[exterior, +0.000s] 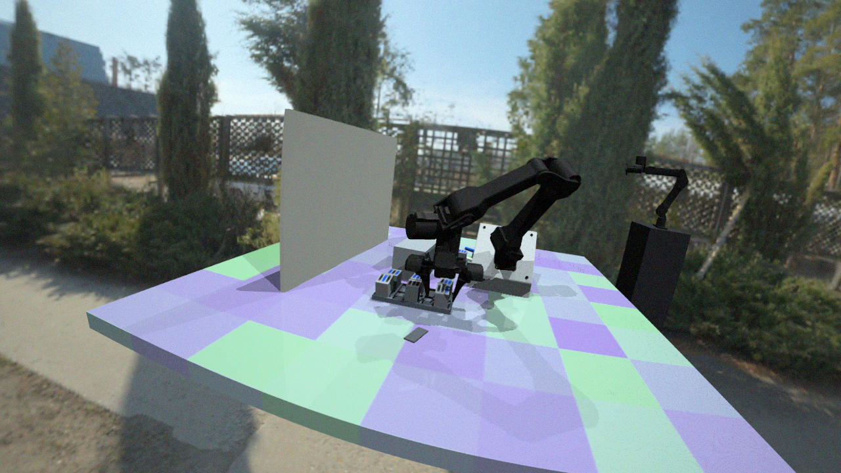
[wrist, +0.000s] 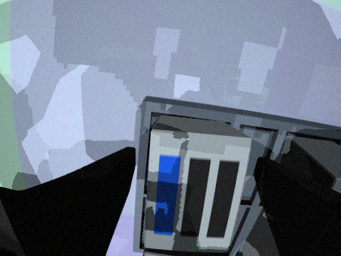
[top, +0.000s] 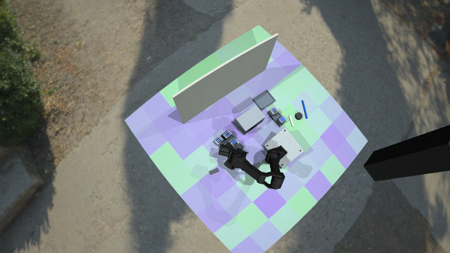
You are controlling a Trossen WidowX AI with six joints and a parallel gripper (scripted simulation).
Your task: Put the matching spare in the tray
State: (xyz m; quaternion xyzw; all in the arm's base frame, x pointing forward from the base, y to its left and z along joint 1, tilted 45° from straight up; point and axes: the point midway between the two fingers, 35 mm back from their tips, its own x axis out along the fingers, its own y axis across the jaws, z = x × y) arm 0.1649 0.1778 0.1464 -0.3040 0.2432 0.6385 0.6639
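Right now the spare block is 2 cm above my gripper tip. From my gripper tip the other things lie so: grey mounted unit 12 cm ahead, 22 cm to the right, 3 cm above; then rack 2 cm ahead, 40 cm to the right, 2 cm below; then dark tray 17 cm ahead, 42 cm to the right, 2 cm below.
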